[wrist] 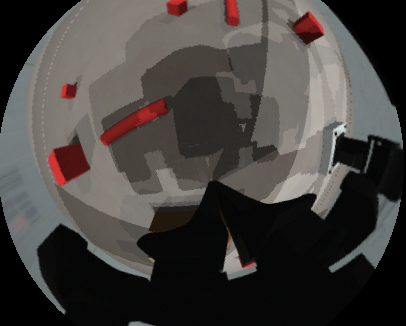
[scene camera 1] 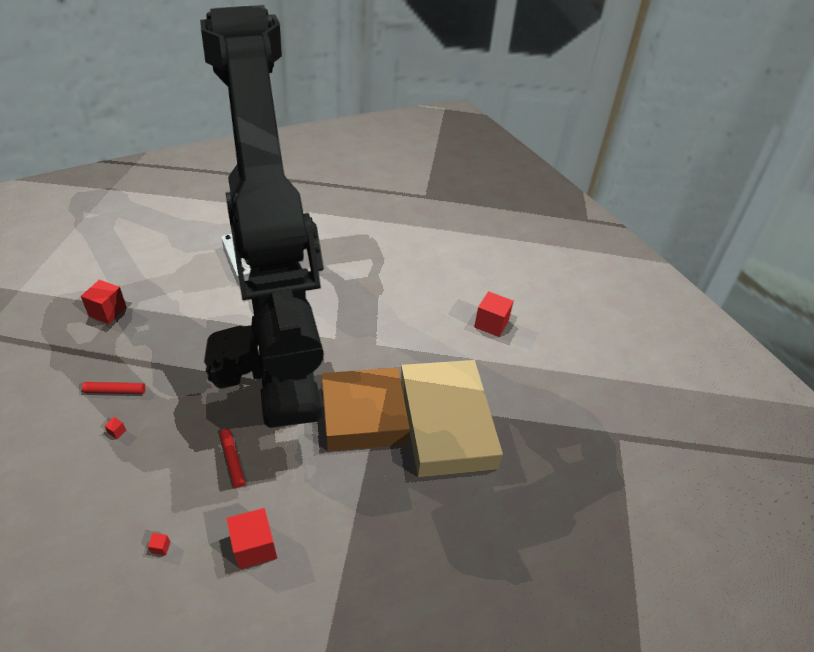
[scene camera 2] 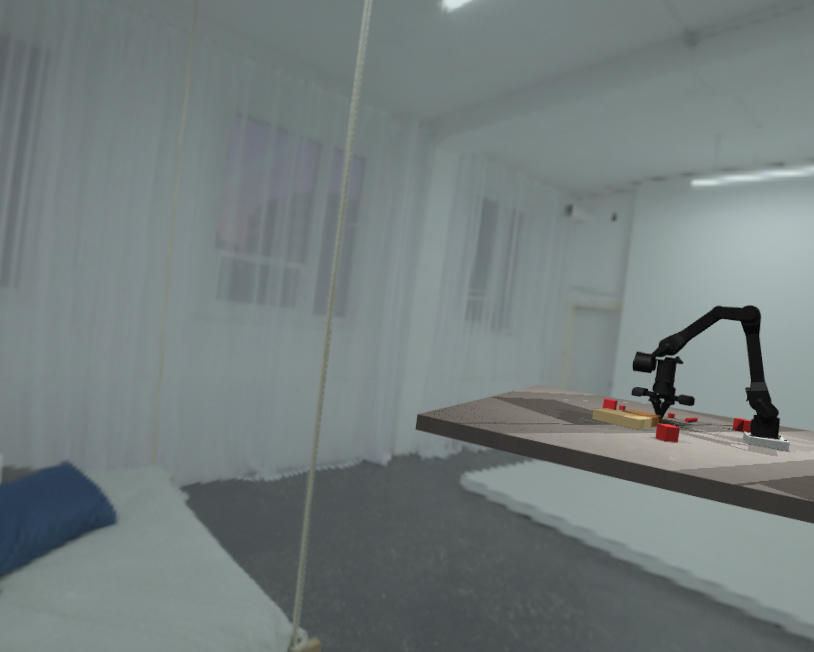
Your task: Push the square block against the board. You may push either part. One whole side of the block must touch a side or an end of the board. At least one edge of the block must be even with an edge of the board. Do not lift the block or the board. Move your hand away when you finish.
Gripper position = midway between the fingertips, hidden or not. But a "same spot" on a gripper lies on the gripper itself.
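My gripper is there in scene camera 2 [659,421], and scene camera 1 and the wrist view show it too. On the gripper, [scene camera 1: 269,378] and [wrist: 184,253] are the same spot.
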